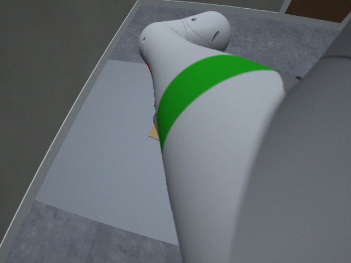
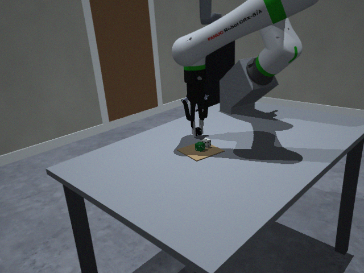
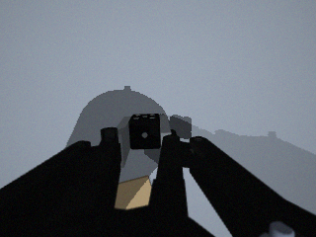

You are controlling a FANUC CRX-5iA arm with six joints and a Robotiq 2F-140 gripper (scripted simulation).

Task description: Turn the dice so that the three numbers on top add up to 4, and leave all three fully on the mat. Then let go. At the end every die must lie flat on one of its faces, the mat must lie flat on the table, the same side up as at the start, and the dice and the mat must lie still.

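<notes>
Now: the white die 60 mm ahead of my hand, 110 mm to the left of it and 30 mm below it. Round my hand: tan mat (100 mm ahead, 120 mm to the left, 50 mm below); black die (20 mm below); green die (100 mm ahead, 120 mm to the left, 30 mm below).
</notes>
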